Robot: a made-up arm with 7 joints. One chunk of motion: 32 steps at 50 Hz.
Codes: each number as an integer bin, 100 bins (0 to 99) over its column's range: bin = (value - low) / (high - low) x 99, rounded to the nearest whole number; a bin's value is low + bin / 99 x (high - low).
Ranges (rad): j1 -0.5..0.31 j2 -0.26..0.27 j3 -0.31..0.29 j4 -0.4..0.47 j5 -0.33..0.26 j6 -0.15..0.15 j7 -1..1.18
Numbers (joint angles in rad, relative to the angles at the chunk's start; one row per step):
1: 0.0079 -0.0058 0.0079 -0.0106 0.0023 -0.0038 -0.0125
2: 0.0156 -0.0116 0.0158 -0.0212 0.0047 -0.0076 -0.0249
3: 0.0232 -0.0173 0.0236 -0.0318 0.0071 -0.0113 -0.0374
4: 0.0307 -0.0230 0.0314 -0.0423 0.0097 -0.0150 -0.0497
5: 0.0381 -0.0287 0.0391 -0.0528 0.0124 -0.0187 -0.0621
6: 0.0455 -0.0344 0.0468 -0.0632 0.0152 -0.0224 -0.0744
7: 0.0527 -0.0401 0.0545 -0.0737 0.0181 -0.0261 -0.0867
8: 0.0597 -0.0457 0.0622 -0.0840 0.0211 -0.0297 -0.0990
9: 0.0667 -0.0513 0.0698 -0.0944 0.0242 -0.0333 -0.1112
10: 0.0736 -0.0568 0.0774 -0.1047 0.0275 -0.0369 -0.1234
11: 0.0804 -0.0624 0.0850 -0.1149 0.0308 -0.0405 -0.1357
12: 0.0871 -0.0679 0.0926 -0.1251 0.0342 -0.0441 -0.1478
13: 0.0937 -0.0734 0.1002 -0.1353 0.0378 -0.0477 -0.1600
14: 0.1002 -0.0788 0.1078 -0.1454 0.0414 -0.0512 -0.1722
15: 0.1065 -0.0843 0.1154 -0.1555 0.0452 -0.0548 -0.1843
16: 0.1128 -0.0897 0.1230 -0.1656 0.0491 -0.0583 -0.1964
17: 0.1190 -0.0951 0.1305 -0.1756 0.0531 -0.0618 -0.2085
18: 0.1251 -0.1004 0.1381 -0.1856 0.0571 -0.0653 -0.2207
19: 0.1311 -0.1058 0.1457 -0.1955 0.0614 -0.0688 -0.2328
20: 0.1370 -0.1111 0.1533 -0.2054 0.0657 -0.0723 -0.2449
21: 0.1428 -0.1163 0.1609 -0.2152 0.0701 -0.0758 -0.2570
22: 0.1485 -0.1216 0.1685 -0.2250 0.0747 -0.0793 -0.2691
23: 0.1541 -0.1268 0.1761 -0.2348 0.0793 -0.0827 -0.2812
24: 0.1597 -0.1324 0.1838 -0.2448 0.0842 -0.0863 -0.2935
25: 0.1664 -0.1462 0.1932 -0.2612 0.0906 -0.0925 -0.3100
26: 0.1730 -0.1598 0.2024 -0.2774 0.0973 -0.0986 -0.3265
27: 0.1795 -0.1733 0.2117 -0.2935 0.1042 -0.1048 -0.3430
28: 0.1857 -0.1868 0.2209 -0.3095 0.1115 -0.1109 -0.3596
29: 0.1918 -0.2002 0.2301 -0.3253 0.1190 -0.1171 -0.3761
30: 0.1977 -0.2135 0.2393 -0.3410 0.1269 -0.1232 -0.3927
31: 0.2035 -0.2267 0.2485 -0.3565 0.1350 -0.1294 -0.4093
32: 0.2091 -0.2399 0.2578 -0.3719 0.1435 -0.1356 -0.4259
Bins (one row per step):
1: 62 47 52 44 56 48 45
2: 63 46 54 43 56 47 44
3: 64 45 55 42 57 46 44
4: 65 44 56 41 57 45 43
5: 66 43 58 40 57 43 43
6: 67 42 59 38 58 42 42
7: 68 41 60 37 58 41 41
8: 68 40 61 36 59 40 41
9: 69 39 63 35 59 39 40
10: 70 38 64 34 60 37 40
11: 71 37 65 32 61 36 39
12: 72 36 66 31 61 35 39
13: 73 35 68 30 62 34 38
14: 73 34 69 29 62 33 38
15: 74 33 70 28 63 31 37
16: 75 32 71 27 64 30 36
17: 76 31 73 26 64 29 36
18: 76 30 74 24 65 28 35
19: 77 29 75 23 66 27 35
20: 78 28 76 22 66 26 34
21: 79 27 78 21 67 24 34
22: 79 26 79 20 68 23 33
23: 80 25 80 19 69 22 33
24: 81 24 81 18 70 21 32
25: 81 21 83 16 71 19 31
26: 82 19 85 14 72 17 31
27: 83 16 86 12 73 15 30
28: 84 14 88 10 74 13 29
29: 85 11 89 9 75 11 28
30: 85 9 91 7 77 9 28
31: 86 6 92 5 78 7 27
32: 87 4 94 3 79 5 26

